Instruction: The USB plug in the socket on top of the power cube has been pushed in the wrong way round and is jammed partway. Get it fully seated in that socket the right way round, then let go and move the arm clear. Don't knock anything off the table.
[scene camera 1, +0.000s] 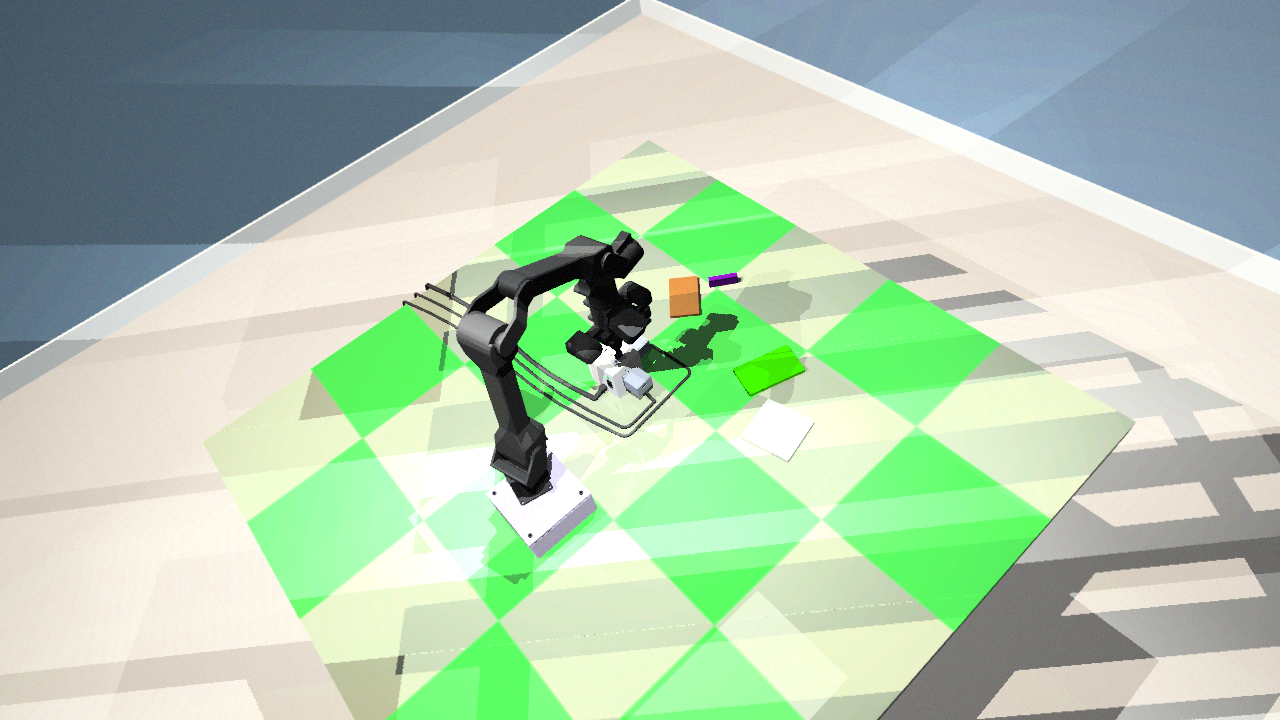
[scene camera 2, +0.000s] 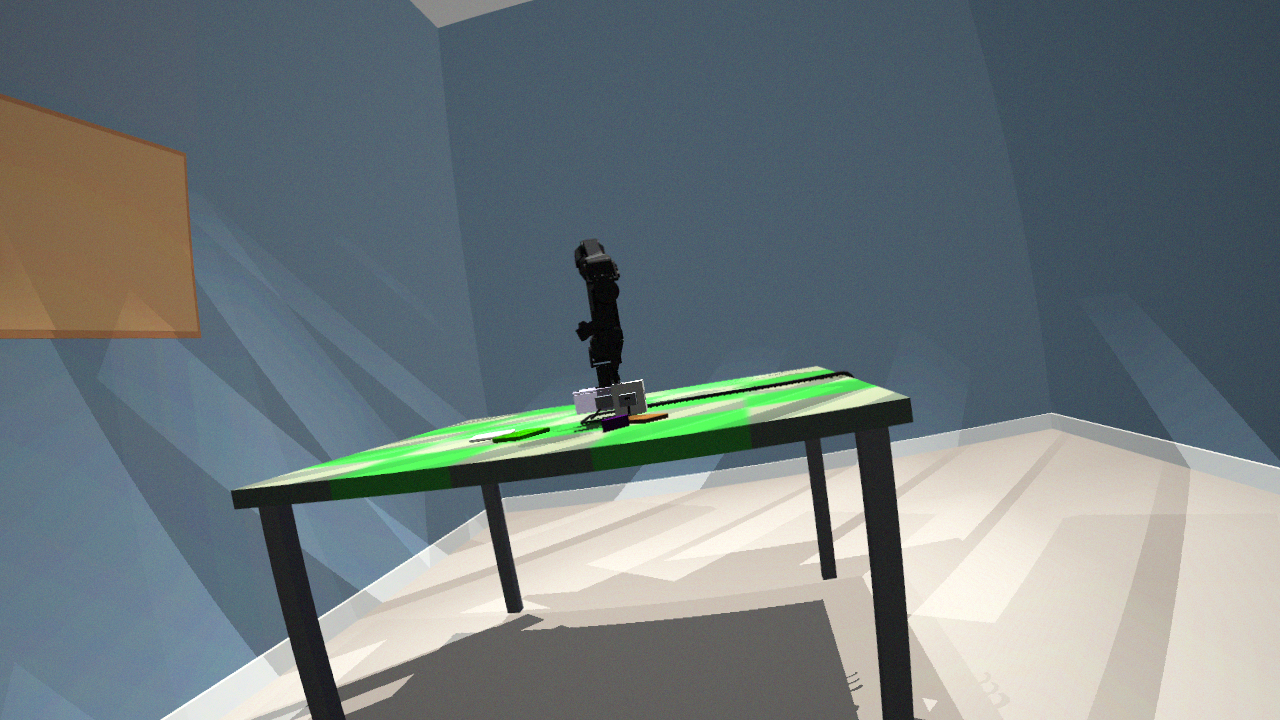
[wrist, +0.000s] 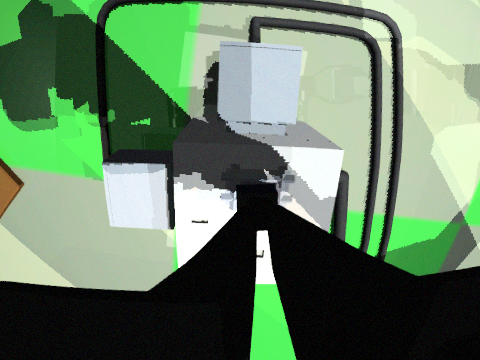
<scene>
my gripper: holds a dark USB plug (wrist: 260, 195)
</scene>
